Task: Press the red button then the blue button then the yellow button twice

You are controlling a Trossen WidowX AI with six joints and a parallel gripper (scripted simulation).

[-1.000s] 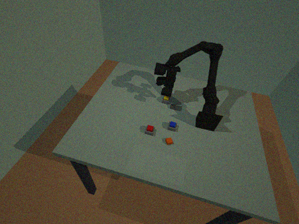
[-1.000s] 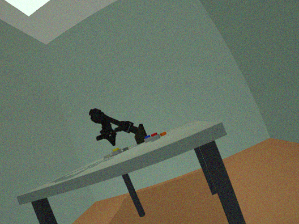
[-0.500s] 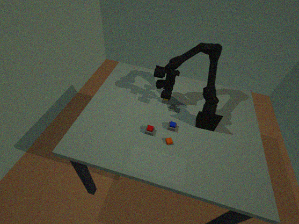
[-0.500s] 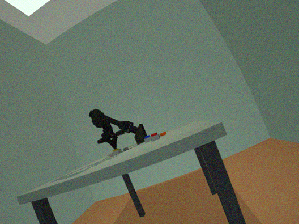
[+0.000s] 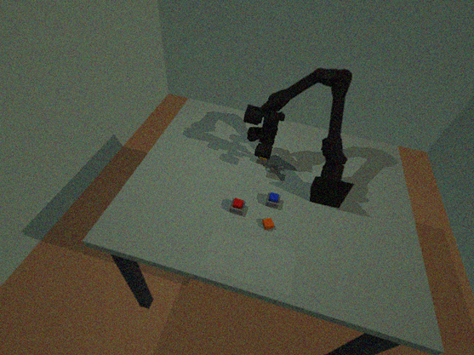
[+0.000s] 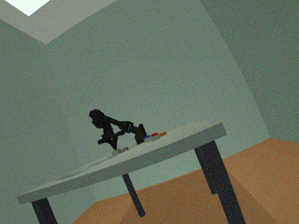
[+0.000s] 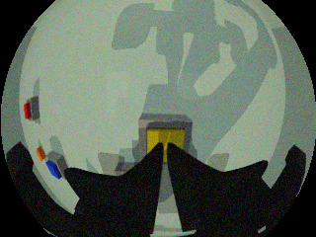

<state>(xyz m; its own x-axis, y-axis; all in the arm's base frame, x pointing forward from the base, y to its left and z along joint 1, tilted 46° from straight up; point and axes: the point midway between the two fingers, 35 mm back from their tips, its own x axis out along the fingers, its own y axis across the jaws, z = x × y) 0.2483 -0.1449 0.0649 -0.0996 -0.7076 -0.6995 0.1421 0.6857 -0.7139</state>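
My gripper tip is now 1 cm above the yellow button. From my gripper tip the other things lie so: blue button (5 cm behind, 22 cm to the left); grey block (5 cm behind, 5 cm to the left, 2 cm below); red button (8 cm ahead, 27 cm to the left).
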